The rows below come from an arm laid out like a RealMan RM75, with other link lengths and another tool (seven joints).
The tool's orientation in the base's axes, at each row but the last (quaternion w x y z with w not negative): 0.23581 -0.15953 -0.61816 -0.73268; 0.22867 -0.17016 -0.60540 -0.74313; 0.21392 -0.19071 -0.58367 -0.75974; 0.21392 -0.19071 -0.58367 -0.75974; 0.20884 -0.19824 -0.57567 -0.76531
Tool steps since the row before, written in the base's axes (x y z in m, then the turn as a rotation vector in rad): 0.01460 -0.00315 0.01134 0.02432 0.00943 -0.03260; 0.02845 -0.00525 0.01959 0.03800 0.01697 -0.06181; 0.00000 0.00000 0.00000 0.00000 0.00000 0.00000; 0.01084 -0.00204 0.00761 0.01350 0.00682 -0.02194; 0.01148 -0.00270 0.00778 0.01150 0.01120 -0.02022
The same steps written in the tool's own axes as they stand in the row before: -0.00581 0.01774 -0.00184 -0.03890 -0.01505 0.00182; -0.01275 0.03249 -0.00172 -0.06684 -0.03282 0.00276; 0.00000 0.00000 0.00000 0.00000 0.00000 0.00000; -0.00474 0.01253 0.00033 -0.02382 -0.01182 0.00175; -0.00510 0.01318 0.00013 -0.02161 -0.01264 0.00629
